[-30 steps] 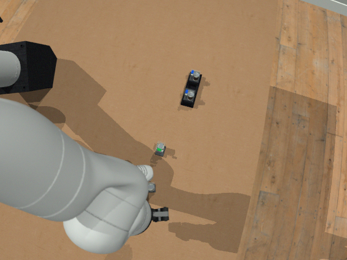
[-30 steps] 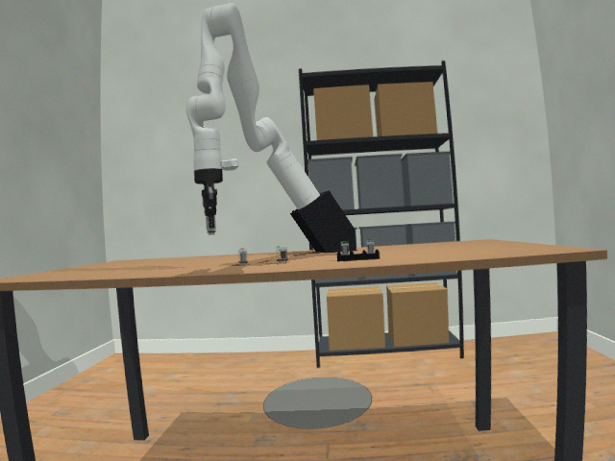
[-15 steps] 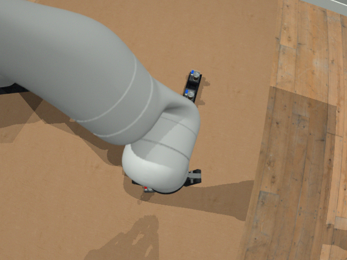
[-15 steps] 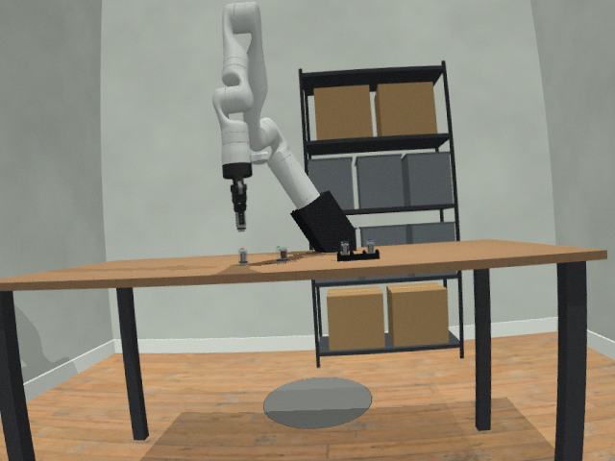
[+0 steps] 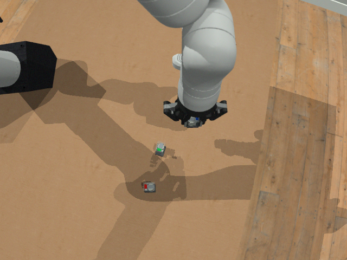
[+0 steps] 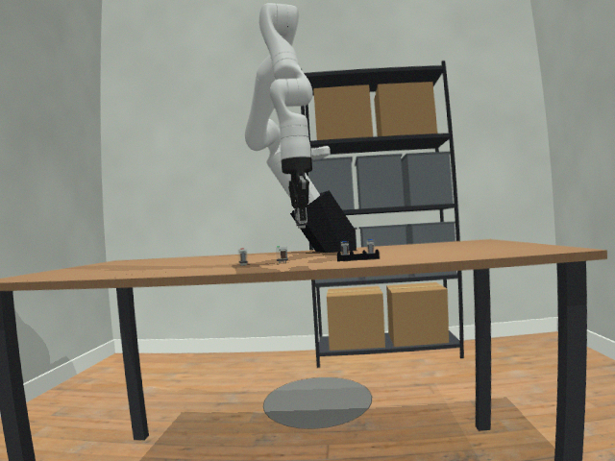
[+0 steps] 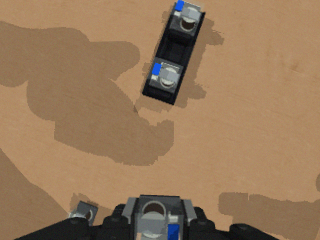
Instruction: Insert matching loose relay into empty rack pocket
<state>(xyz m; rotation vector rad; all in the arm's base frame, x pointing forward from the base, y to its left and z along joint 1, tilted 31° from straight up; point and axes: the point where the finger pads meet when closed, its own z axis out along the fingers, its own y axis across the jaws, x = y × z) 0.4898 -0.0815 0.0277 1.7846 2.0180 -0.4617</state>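
Now: the rack 14 cm to the left of my hand and 11 cm below it.
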